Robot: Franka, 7 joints.
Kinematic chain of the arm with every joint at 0, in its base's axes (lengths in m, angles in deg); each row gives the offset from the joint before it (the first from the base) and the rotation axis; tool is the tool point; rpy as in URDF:
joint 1: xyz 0 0 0.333 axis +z
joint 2: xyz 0 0 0 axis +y
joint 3: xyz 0 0 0.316 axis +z
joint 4: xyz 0.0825 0 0 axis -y
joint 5: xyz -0.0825 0 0.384 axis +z
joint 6: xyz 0 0 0 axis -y
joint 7: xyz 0.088 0 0 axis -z
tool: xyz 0 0 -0.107 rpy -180 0 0
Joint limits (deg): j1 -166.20..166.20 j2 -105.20..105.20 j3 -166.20..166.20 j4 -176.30..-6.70 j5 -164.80..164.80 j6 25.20..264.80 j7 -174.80..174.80
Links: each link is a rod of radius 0.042 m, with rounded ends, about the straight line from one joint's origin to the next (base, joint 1, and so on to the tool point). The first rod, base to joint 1, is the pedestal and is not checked.
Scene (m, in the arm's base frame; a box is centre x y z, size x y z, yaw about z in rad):
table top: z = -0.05
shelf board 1: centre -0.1 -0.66 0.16 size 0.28 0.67 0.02 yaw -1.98
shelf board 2: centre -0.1 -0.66 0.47 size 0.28 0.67 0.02 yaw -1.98
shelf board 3: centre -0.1 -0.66 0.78 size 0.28 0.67 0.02 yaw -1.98
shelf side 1: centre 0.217 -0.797 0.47 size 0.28 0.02 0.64 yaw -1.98
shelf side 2: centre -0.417 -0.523 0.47 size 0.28 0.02 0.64 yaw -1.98
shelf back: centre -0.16 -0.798 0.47 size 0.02 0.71 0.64 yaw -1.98
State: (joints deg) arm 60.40 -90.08 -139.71 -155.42 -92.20 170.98 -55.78
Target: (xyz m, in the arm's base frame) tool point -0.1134 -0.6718 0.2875
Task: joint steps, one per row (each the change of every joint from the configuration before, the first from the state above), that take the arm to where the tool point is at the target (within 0.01 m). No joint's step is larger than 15 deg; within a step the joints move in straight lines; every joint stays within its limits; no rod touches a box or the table.
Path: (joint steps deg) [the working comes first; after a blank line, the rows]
Joints at the target: 29.93 -56.54 -125.24 -98.08 -83.38 174.66 -55.78
Straight joint move there: touches shelf board 1.

1: -12.48 6.12 9.05 0.36 -3.62 2.78 -3.73
2: -12.47 6.12 9.05 0.37 -3.62 2.78 -3.73
3: -12.48 6.12 9.04 0.36 -3.62 2.78 -3.73
4: -12.48 6.13 9.05 0.36 -3.62 2.78 -3.73
5: 4.86 2.26 -5.43 13.98 5.83 -1.86 3.73
6: 4.86 2.27 -5.43 13.97 5.82 -1.86 3.73
7: 4.86 2.26 -5.43 13.97 5.83 -1.86 3.73
8: 4.86 2.26 -5.43 13.97 5.82 -1.86 3.73

